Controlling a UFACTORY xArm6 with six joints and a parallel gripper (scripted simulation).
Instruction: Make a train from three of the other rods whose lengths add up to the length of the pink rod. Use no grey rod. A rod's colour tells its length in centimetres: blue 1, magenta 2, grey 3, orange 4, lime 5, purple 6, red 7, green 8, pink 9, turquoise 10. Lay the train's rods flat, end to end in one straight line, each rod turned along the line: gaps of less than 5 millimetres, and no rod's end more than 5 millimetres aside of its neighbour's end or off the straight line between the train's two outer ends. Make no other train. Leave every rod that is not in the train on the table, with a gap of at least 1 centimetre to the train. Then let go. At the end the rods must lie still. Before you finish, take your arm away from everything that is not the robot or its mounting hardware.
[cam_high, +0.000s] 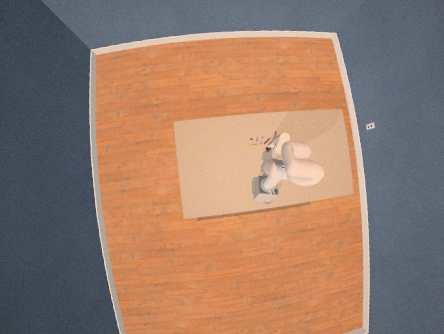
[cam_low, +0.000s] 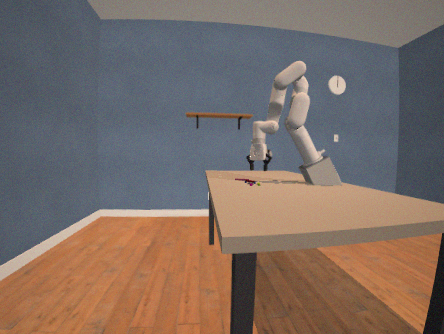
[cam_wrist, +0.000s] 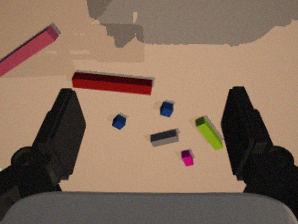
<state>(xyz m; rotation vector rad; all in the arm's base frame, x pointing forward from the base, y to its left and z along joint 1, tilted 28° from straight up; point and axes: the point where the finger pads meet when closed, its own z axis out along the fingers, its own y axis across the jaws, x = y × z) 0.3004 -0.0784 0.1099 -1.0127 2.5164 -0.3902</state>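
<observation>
My hand is 7 cm short of the grey rod, 8 cm to the right of it and 7 cm above it. From my hand the other things lie so: red rod 5 cm ahead, 1 cm to the right, 7 cm below; pink rod 8 cm ahead, 9 cm to the right, 7 cm below; lime rod 4 cm ahead, 11 cm to the left, 7 cm below.
</observation>
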